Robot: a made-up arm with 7 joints. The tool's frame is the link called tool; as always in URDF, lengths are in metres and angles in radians. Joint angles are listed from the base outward.
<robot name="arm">
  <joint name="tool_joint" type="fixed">
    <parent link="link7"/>
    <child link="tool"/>
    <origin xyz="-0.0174 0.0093 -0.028" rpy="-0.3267 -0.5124 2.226"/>
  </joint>
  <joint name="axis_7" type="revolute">
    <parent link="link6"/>
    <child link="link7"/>
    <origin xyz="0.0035 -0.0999 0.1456"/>
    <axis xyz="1 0 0"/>
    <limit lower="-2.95" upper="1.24"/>
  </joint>
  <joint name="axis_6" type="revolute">
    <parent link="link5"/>
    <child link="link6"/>
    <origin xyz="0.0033 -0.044 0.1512"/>
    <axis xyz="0 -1 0"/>
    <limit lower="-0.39" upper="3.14"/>
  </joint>
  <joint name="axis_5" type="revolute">
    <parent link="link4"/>
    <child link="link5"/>
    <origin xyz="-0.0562 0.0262 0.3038"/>
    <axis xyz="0 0 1"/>
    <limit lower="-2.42" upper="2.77"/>
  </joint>
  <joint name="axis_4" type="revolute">
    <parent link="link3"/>
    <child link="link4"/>
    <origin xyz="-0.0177 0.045 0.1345"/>
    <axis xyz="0 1 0"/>
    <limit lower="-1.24" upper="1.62"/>
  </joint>
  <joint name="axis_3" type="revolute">
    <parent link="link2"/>
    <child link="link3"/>
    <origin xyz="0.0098 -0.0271 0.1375"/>
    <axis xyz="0 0 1"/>
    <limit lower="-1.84" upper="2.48"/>
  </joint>
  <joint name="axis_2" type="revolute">
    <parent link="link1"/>
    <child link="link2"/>
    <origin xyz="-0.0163 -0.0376 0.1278"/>
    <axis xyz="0 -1 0"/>
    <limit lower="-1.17" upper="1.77"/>
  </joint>
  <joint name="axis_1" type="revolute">
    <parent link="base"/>
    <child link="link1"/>
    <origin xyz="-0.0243 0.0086 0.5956"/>
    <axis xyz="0 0 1"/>
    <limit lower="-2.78" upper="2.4"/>
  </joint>
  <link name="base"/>
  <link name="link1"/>
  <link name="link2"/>
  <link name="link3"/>
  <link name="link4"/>
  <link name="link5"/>
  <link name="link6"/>
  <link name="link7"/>
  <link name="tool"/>
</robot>
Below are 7 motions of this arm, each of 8 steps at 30 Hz.
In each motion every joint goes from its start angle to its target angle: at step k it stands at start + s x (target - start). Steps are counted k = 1, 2, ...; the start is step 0. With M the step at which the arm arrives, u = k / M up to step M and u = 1 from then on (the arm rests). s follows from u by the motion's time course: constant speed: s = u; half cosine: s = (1 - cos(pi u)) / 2; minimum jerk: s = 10 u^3 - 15 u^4 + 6 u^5.
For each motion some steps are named. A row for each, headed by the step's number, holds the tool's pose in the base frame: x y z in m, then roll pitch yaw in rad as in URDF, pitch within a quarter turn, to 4 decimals.
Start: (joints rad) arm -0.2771 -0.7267 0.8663 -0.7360 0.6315 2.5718 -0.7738
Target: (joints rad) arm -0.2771 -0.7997 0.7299 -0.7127 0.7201 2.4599 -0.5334
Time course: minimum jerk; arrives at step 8
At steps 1, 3, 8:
1: 0.1471 -0.3646 1.1773 -2.7796 -0.3376 2.0543
3: 0.1523 -0.3613 1.1805 -2.7687 -0.2633 2.0630
8: 0.1693 -0.3508 1.1884 -2.7309 -0.0636 2.1118

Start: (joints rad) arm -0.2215 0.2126 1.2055 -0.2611 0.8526 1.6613 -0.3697
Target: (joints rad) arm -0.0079 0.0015 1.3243 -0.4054 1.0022 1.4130 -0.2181
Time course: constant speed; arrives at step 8
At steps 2, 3, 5, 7, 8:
2: -0.1336 -0.2275 1.4102 -1.5669 0.9477 -2.4628
3: -0.1101 -0.2376 1.4129 -1.5390 0.9374 -2.3723
5: -0.0614 -0.2549 1.4167 -1.4890 0.9187 -2.1972
7: -0.0108 -0.2678 1.4183 -1.4450 0.9029 -2.0282
8: 0.0151 -0.2727 1.4183 -1.4245 0.8963 -1.9457

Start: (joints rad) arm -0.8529 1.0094 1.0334 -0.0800 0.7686 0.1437 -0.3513
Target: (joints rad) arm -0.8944 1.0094 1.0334 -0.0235 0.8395 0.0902 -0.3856
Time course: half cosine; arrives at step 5
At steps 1, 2, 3, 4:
1: -0.5788 0.4657 1.2014 0.5925 0.5557 -2.9399
2: -0.5647 0.4775 1.2051 0.6126 0.5359 -2.9516
3: -0.5470 0.4916 1.2093 0.6372 0.5113 -2.9659
4: -0.5323 0.5026 1.2124 0.6570 0.4913 -2.9775

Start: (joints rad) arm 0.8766 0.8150 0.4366 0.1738 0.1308 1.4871 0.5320
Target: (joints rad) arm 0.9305 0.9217 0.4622 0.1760 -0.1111 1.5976 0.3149
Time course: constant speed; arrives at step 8
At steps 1, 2, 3, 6, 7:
1: -0.2790 -0.5625 1.1842 -1.2048 1.1445 -1.9504
2: -0.2809 -0.5698 1.1726 -1.2759 1.1830 -2.0474
3: -0.2825 -0.5769 1.1609 -1.3666 1.2182 -2.1631
6: -0.2865 -0.5971 1.1252 -1.7833 1.2890 -2.6505
7: -0.2874 -0.6035 1.1132 -1.9626 1.2951 -2.8520

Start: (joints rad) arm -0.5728 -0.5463 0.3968 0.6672 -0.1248 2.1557 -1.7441
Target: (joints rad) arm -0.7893 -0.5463 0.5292 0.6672 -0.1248 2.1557 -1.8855
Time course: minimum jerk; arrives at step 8
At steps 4, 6, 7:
4: 0.2314 -0.3467 1.2442 -0.9307 0.9918 0.5233
6: 0.2037 -0.3649 1.2438 -0.9428 0.9933 0.4258
7: 0.1974 -0.3686 1.2437 -0.9455 0.9935 0.4042

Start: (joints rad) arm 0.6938 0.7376 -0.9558 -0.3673 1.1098 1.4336 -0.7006
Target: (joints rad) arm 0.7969 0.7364 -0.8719 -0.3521 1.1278 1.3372 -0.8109
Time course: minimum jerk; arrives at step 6
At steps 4, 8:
4: -0.4576 -0.4363 1.1495 -2.5152 0.6236 1.6721
8: -0.4461 -0.4499 1.1522 -2.4988 0.6304 1.6964

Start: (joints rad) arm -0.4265 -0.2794 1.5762 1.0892 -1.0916 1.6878 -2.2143
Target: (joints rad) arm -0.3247 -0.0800 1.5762 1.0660 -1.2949 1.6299 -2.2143
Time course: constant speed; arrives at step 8
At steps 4, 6, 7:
4: 0.0128 0.1713 1.4500 -2.8408 0.6787 -0.7030
6: -0.0354 0.1896 1.4491 -2.8100 0.5941 -0.6951
7: -0.0598 0.1980 1.4473 -2.7937 0.5523 -0.6917

